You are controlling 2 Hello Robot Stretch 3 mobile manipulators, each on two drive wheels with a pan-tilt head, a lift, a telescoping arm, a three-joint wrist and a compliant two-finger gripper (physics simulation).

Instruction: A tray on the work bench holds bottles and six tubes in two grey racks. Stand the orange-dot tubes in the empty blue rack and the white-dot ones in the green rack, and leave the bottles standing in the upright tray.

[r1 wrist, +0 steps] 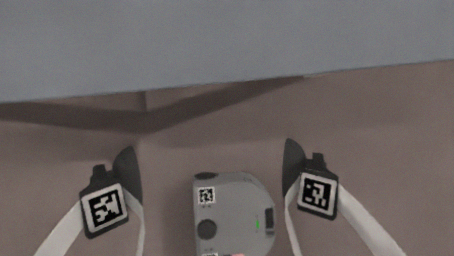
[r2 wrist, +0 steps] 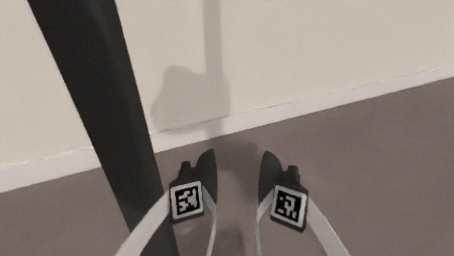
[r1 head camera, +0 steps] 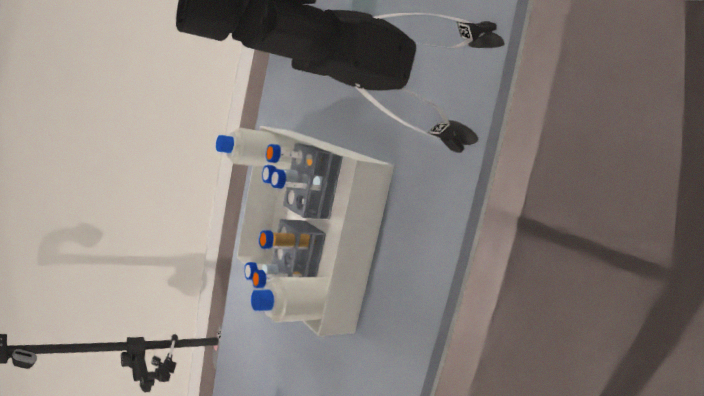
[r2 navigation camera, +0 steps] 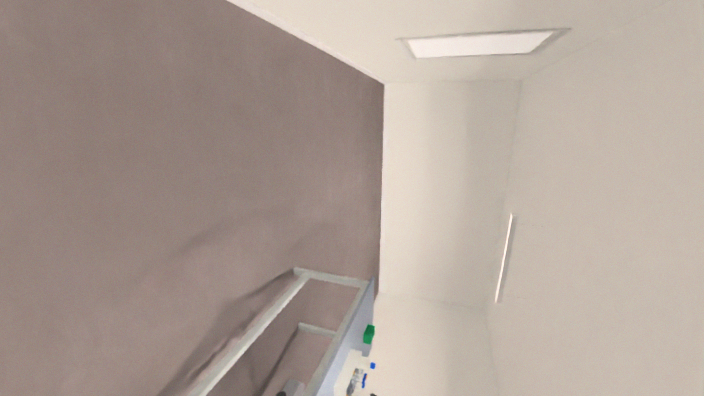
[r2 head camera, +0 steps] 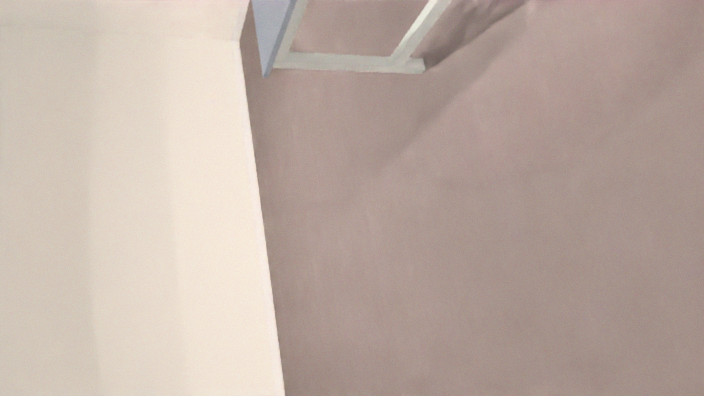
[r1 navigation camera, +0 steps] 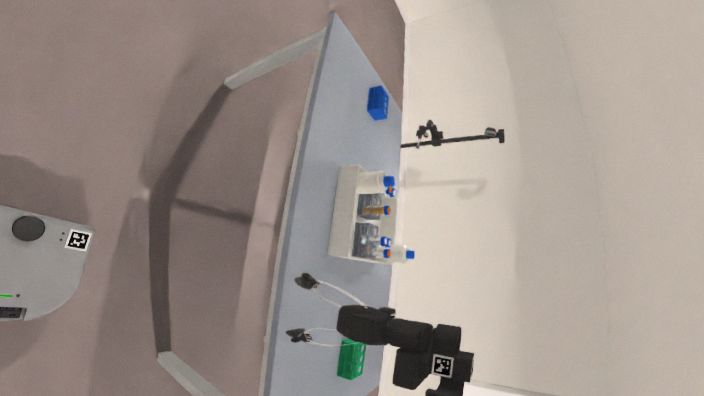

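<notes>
A white tray [r1 head camera: 367, 225] [r1 navigation camera: 344, 215] on the bench holds two white bottles [r1 head camera: 300, 300] [r1 navigation camera: 370, 182] with blue caps, one at each end, and two grey racks [r1 head camera: 312, 202] [r1 head camera: 316, 255]. Each rack holds three blue-capped tubes. The nearer rack shows one orange-dot tube [r1 head camera: 273, 153] and two white-dot tubes; the farther shows two orange-dot tubes [r1 head camera: 266, 239] and one white-dot tube [r1 head camera: 250, 270]. The blue rack [r1 navigation camera: 377, 103] and green rack [r1 navigation camera: 351, 360] [r2 navigation camera: 369, 334] stand beyond opposite ends. The r1 gripper [r1 head camera: 475, 86] [r1 navigation camera: 301, 308] [r1 wrist: 212, 167] is open above the bench, between tray and green rack. The r2 gripper [r2 wrist: 239, 170] is open and empty.
The bench top [r1 head camera: 425, 210] [r1 navigation camera: 325, 125] has its front edge near r1's fingers. A robot base [r1 navigation camera: 40, 265] [r1 wrist: 235, 215] stands before it. A dark mast [r1 head camera: 80, 347] [r1 navigation camera: 465, 138] rises beyond the bench. A wall [r2 wrist: 325, 50] and dark post [r2 wrist: 95, 90] are near r2's fingers.
</notes>
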